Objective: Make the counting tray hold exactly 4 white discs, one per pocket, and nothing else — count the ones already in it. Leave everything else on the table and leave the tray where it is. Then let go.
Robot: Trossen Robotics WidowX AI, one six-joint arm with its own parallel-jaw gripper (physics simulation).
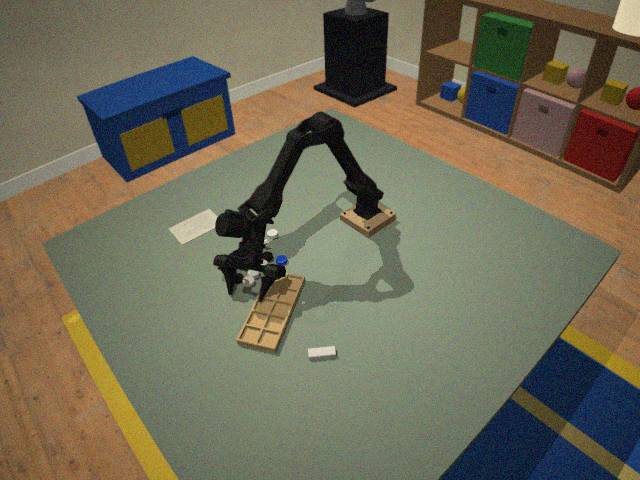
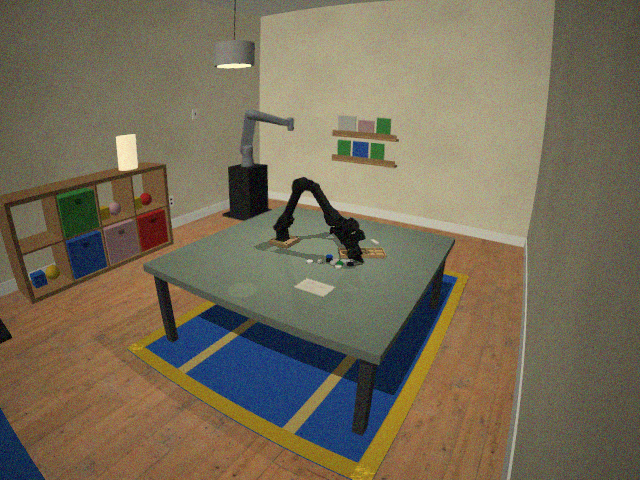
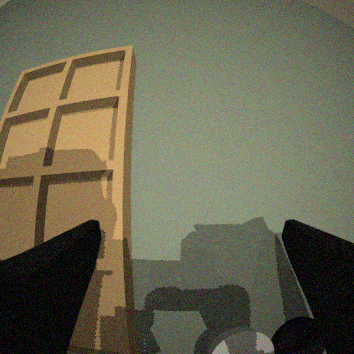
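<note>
The wooden counting tray (image 1: 256,347) (image 2: 383,256) (image 3: 128,125) lies flat; its pockets that show are empty, and the far end is partly hidden by the arm. My gripper (image 1: 247,296) (image 3: 195,231) is open and empty, low at the tray's long side, one finger over the tray and the other beyond its edge. A white disc (image 1: 249,280) (image 3: 246,343) lies on the table between the finger lines, beside a dark round piece (image 3: 300,336). Another white disc (image 1: 271,234) (image 2: 310,261) lies farther back. Other white pieces nearby are partly hidden.
A blue disc (image 1: 281,259) (image 2: 329,257) lies near the tray's far end, and a green piece (image 2: 339,263) lies among the discs. A white block (image 1: 322,353) (image 2: 374,241) lies beyond the tray's other side. A pale card (image 1: 195,226) (image 2: 314,287) lies behind the discs.
</note>
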